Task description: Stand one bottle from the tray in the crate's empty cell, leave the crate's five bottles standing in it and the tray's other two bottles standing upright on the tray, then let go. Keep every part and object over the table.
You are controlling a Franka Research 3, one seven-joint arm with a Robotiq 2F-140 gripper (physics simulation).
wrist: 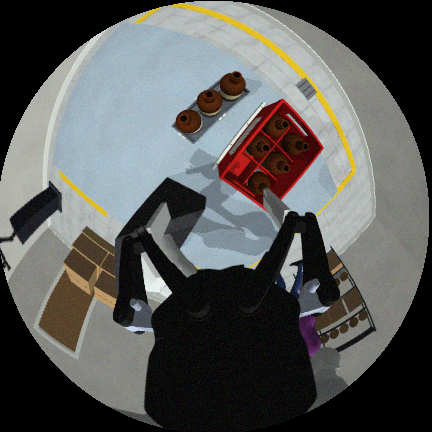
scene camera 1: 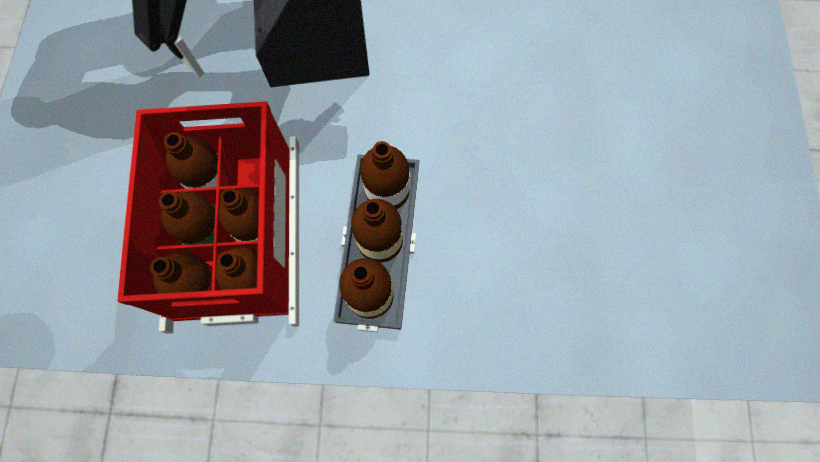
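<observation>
The red crate (scene camera 1: 263, 200) (wrist: 312, 147) holds five brown bottles. Its empty cell (scene camera 1: 236, 163) (wrist: 239, 167) is at the top right in the scene view, beside a bottle (scene camera 1: 192, 163) (wrist: 259, 183). Right of the crate, the grey tray (scene camera 1: 403, 286) (wrist: 194, 138) bears three upright brown bottles: a top one (scene camera 1: 384, 172) (wrist: 189, 121), a middle one (scene camera 1: 377, 229) (wrist: 209, 102) and a bottom one (scene camera 1: 365, 286) (wrist: 233, 85). My gripper (wrist: 215, 203) is open and empty, apart from crate and tray. In the scene view part of it shows beyond the crate's top end.
A black block (scene camera 1: 312, 48) (wrist: 172, 200) stands beyond the crate's top end. A white rail (scene camera 1: 293, 229) runs along the crate's tray side, and a short white strip (scene camera 1: 228, 319) lies at its lower end. Small white blocks (scene camera 1: 412, 242) flank the tray. Cardboard boxes (wrist: 82, 270) stand off the table.
</observation>
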